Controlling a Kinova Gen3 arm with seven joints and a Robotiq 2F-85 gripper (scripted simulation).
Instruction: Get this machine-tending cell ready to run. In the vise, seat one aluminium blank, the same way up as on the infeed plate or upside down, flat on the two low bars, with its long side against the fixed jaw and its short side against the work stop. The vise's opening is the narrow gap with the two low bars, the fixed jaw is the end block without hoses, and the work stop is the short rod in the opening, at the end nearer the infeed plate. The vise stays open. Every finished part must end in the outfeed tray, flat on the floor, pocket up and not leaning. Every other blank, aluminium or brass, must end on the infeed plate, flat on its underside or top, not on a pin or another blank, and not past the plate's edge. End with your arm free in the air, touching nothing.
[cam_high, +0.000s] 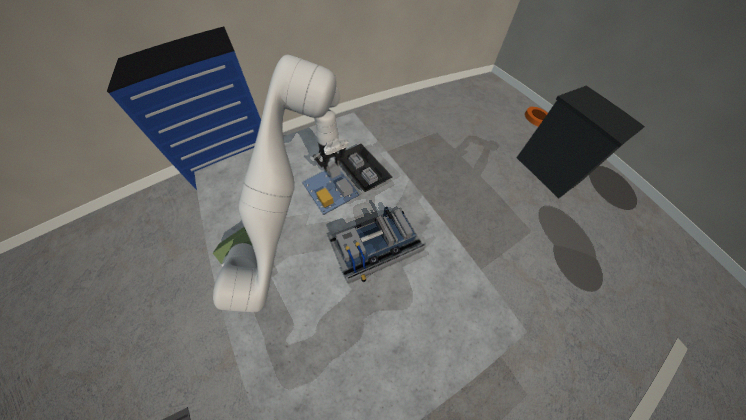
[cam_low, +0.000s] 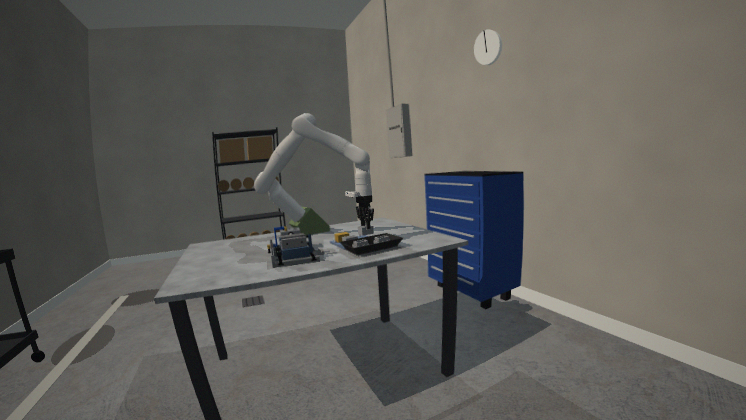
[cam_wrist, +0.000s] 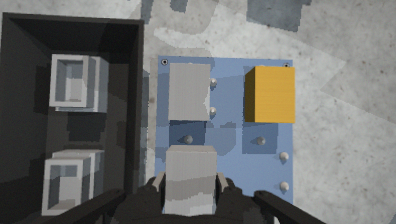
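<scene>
My gripper is now 34 cm to the left of the white rod and 7 cm past it. Round my hand: brass blank: 9 cm behind, 8 cm to the right, 6 cm below; vise: 35 cm to the right, 5 cm behind, 4 cm below.
</scene>
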